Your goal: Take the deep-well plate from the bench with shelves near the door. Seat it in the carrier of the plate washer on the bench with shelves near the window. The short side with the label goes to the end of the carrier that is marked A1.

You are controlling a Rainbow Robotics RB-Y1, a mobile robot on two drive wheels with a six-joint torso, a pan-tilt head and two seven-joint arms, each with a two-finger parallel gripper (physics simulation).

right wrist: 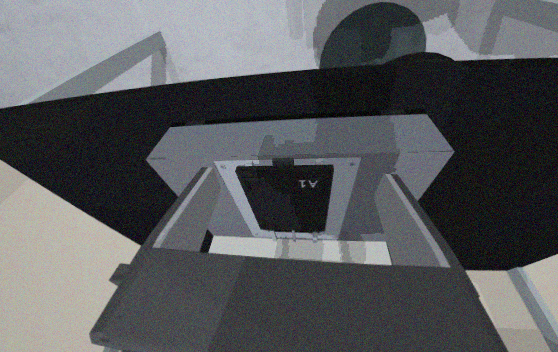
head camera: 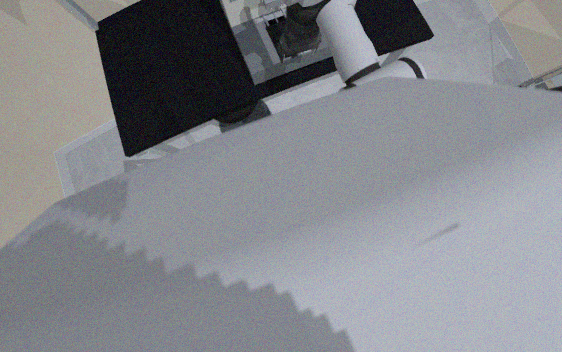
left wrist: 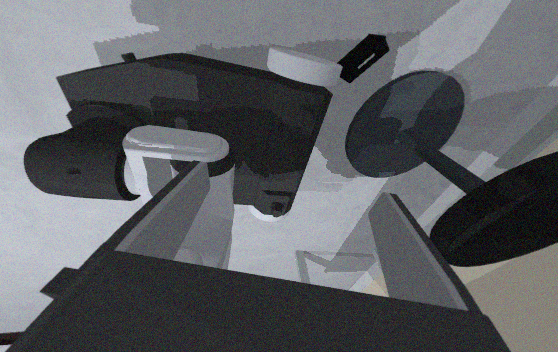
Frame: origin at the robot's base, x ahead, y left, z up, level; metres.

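Where they show: left gripper, fingertip midpoint: (left wrist: 291, 189); right gripper, fingertip midpoint: (right wrist: 295, 181) (head camera: 297, 55).
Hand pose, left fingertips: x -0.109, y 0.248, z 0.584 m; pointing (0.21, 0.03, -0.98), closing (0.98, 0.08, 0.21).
Each offset is from my left fingertips to the top centre of the thing. "*": to the spot under its first point. Level surfaces: height alone.
The plate washer (head camera: 250, 52) (right wrist: 220, 142) stands on a black bench top {dz +0.179 m} (head camera: 170, 75) (right wrist: 75, 130). Its black carrier {* dz +0.274, dx +0.485, dy -0.482 m} (right wrist: 280, 205) shows no plate on it; the A1 mark is at the end far from my right fingers' base in the right wrist view. My right gripper (head camera: 300, 54) (right wrist: 295, 181) is open and empty above the washer. My left gripper (left wrist: 291, 189) is open and empty, pointing down over the floor. A small black block {dz -0.497, dx +0.284, dy +0.063 m} (left wrist: 357, 65) with a white strip, which looks like the deep-well plate, lies tilted in view on the floor beyond the robot's base.
The dark robot base (left wrist: 270, 130) fills the middle left of the left wrist view. A stool with a round foot (left wrist: 405, 125) and a black seat {dz -0.100, dx +0.604, dy -0.145 m} (left wrist: 505, 215) stands right of it. The stool's foot {* dz -0.552, dx +0.483, dy -0.154 m} (right wrist: 375, 35) also shows past the bench edge. The robot's grey body covers the lower head view.
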